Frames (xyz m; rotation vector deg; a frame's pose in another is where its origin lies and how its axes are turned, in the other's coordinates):
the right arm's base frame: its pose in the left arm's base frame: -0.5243 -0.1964 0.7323 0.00 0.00 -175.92
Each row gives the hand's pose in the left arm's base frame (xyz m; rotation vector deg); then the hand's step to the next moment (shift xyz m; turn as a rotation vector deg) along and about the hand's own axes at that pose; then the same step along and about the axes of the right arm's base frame.
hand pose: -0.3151 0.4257 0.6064 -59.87 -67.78 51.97
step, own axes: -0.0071 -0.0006 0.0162 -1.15 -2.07 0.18
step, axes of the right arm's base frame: 0.0174 0.0032 -0.0003 0.45 1.61 1.68
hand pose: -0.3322 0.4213 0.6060 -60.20 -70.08 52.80
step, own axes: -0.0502 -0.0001 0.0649 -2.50 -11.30 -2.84
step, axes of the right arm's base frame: 0.0734 0.0348 -0.0114 -2.05 5.99 10.09
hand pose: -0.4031 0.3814 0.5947 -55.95 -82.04 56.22
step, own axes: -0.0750 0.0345 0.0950 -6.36 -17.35 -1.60
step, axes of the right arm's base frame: 0.0922 0.0584 -0.0627 -0.41 11.54 14.52
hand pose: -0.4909 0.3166 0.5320 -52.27 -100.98 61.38
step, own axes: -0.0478 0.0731 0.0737 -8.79 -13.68 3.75
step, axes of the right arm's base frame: 0.0420 0.0343 -0.1006 3.24 13.66 9.02
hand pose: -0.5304 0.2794 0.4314 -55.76 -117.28 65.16
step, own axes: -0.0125 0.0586 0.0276 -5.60 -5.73 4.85
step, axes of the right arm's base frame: -0.0036 0.0013 -0.0659 3.04 8.63 2.00
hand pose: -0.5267 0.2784 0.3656 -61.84 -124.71 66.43
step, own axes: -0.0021 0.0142 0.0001 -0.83 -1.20 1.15
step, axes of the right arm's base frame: -0.0075 -0.0026 -0.0120 0.92 1.58 0.35
